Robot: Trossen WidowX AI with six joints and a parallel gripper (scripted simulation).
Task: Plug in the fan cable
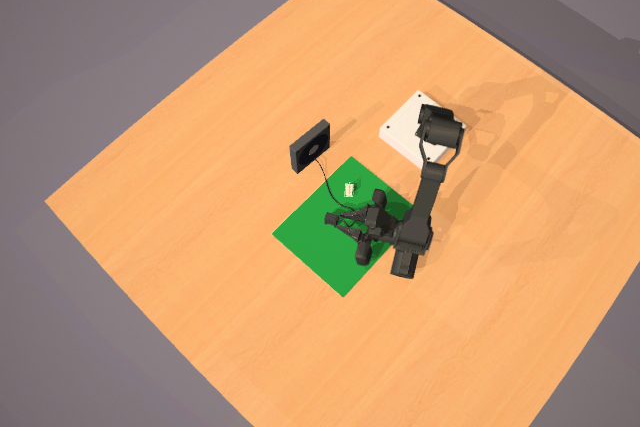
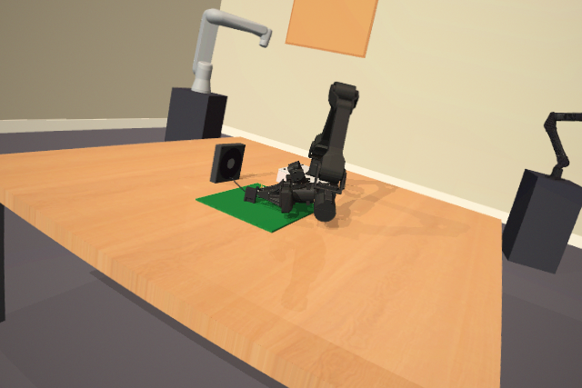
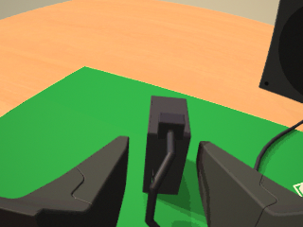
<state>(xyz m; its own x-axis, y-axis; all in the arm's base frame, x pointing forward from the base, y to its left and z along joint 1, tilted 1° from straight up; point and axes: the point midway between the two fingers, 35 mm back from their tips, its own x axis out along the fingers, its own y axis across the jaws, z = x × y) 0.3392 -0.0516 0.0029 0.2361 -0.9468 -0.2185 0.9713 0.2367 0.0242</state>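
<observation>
My gripper tip is now 2 cm to the left of the dark plug and 2 cm above it. Round my gripper tip: black fan (16 cm to the right, 13 cm behind, 2 cm above); then green board (5 cm below, 2 cm to the left, 2 cm behind); then white four-pin fan header (10 cm behind, 4 cm below, 2 cm to the right).
</observation>
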